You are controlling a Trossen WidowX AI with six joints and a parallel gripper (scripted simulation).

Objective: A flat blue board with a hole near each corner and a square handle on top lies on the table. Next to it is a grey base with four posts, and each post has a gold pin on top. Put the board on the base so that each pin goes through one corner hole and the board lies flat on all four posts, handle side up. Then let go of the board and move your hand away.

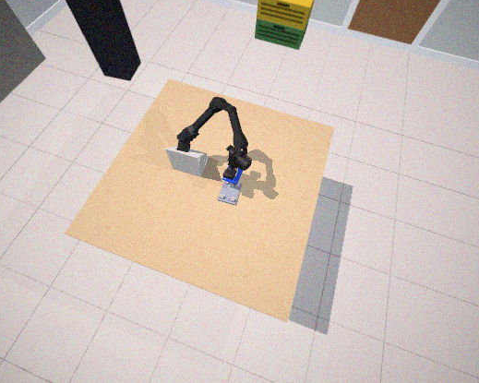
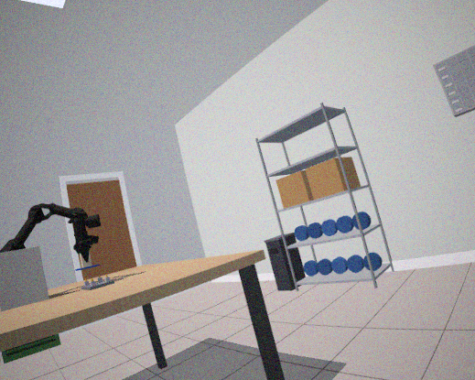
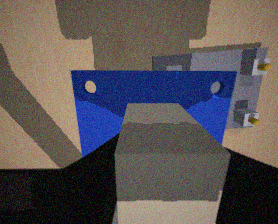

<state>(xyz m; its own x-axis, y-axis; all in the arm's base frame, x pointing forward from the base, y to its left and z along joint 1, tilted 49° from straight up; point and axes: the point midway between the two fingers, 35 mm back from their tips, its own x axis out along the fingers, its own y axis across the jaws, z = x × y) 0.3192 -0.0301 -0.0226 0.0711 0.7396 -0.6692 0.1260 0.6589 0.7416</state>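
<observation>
Now: the grey base 90 mm to the right of my gripper tip and 110 mm below it. Also, from my gripper tip: flat blue board: 10 mm below.
</observation>
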